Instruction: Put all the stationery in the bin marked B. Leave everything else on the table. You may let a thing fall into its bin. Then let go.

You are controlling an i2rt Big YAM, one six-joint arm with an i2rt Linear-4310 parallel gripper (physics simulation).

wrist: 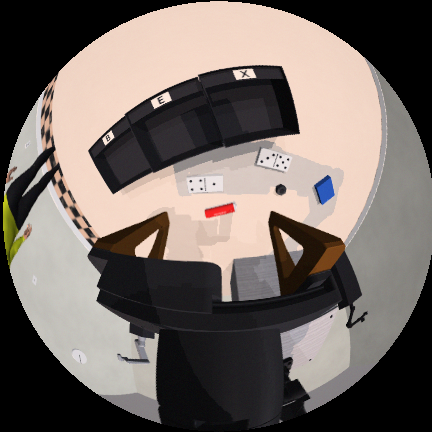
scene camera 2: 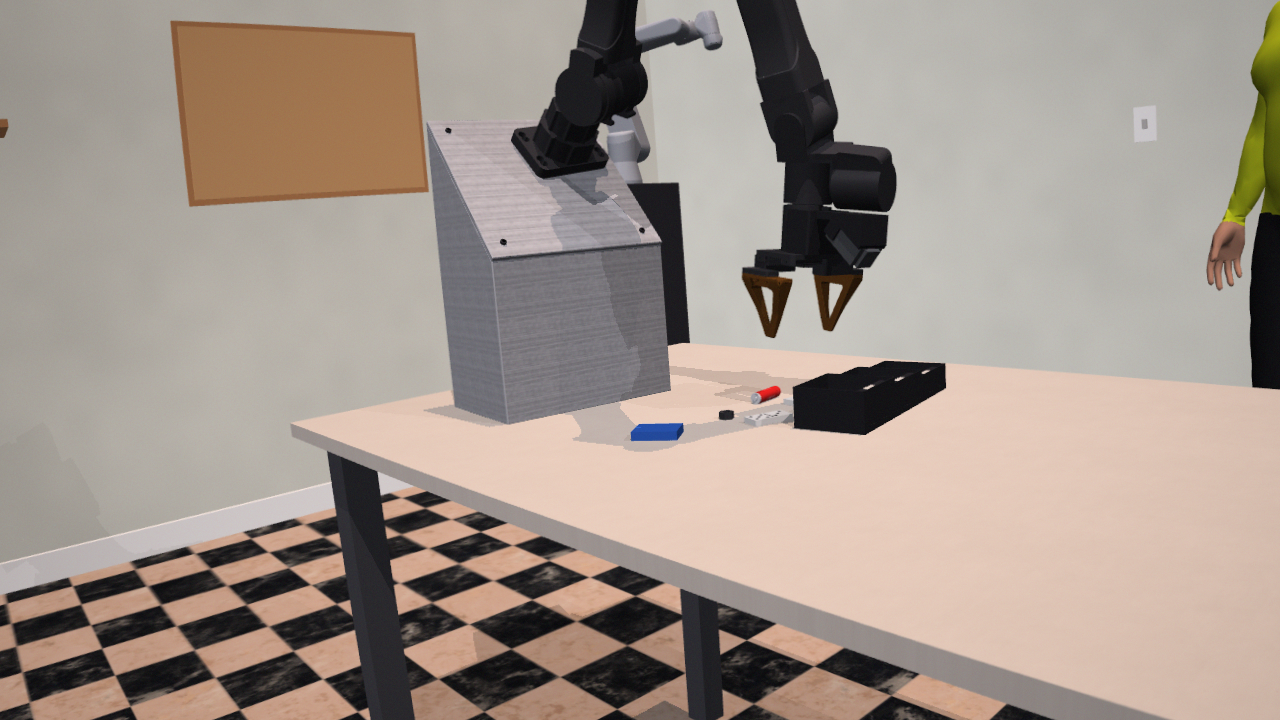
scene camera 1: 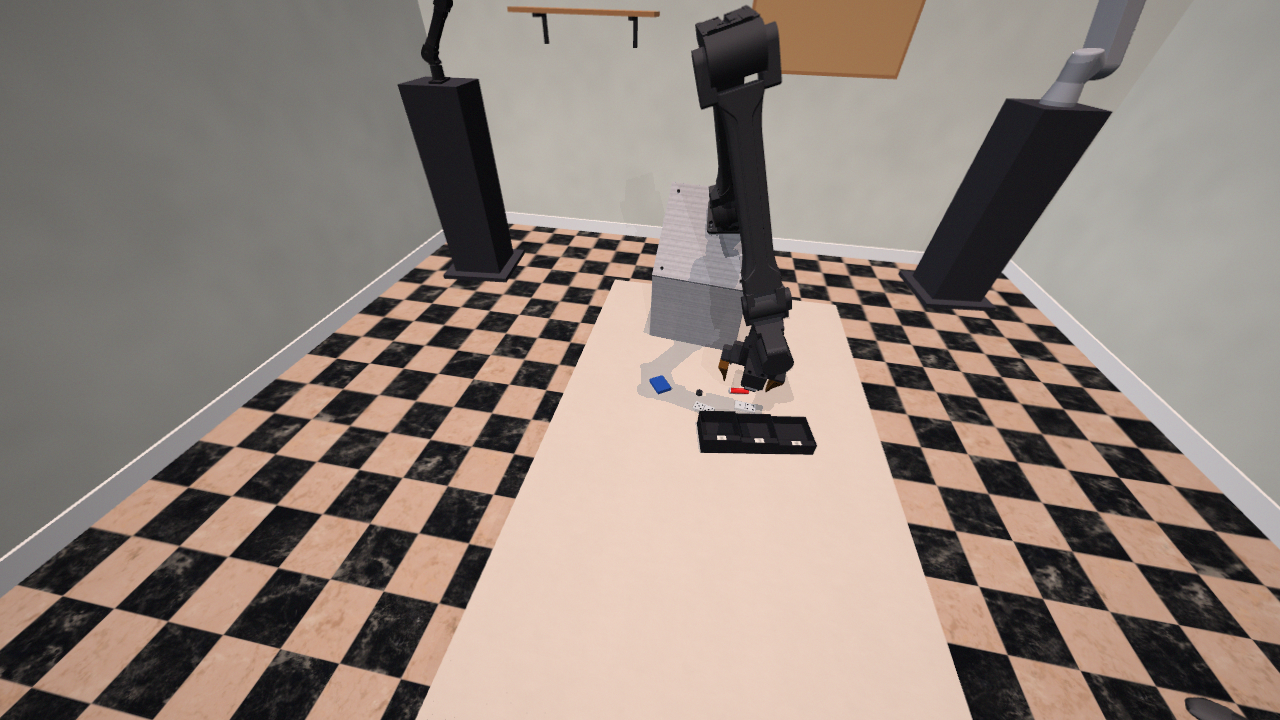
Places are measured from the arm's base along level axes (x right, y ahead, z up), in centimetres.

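Pixels of known places: gripper, fingertip midpoint: [wrist: 218, 216] [scene camera 2: 799, 333]; arm's base, origin of the base link: [scene camera 2: 558, 152] [scene camera 1: 731, 217].
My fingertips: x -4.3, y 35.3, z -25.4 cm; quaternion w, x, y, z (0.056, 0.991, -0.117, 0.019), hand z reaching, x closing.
For each thing: its top centre in the pictures, then the offset to it from my fingertips. "*": a spot on its surface instead.
- small red cylinder, middle of its top: [scene camera 2: 765, 389] [wrist: 221, 212] [scene camera 1: 739, 388] dx -0.6, dy -5.9, dz -7.4 cm
- flat blue block, middle of its top: [scene camera 2: 657, 427] [wrist: 326, 191] [scene camera 1: 660, 383] dx +19.6, dy -6.5, dz -7.8 cm
- bin marked B, surface spot: [wrist: 127, 161] * dx -11.2, dy +6.5, dz -8.1 cm
- X, surface spot: [wrist: 245, 110] * dx +5.6, dy +8.1, dz -8.1 cm
- small black piece, middle of its top: [scene camera 2: 726, 411] [wrist: 281, 190] [scene camera 1: 699, 391] dx +9.5, dy -4.6, dz -8.0 cm
My gripper [scene camera 1: 747, 384] [scene camera 2: 800, 333] [wrist: 218, 216] is open and empty, high above the table. In the wrist view a small red cylinder [scene camera 1: 738, 391] [scene camera 2: 767, 394] [wrist: 219, 210] with a silvery end shows between the fingertips; it lies on the table below. A flat blue block [scene camera 1: 659, 384] [scene camera 2: 657, 432] [wrist: 324, 190] lies apart, right of the fingers in the wrist view. I cannot tell for sure what the red and blue things are. The bin marked B [wrist: 127, 161] is the left compartment of the black tray in the wrist view; nothing shows inside it.
Bins E [wrist: 175, 132] and X [wrist: 245, 110] adjoin B. Two white dominoes [wrist: 205, 184] [wrist: 274, 160] lie between the bins and the fingers. A small black piece [scene camera 1: 699, 392] [scene camera 2: 725, 414] [wrist: 281, 189] lies near them. The grey arm base [scene camera 1: 693, 308] [scene camera 2: 581, 331] stands behind.
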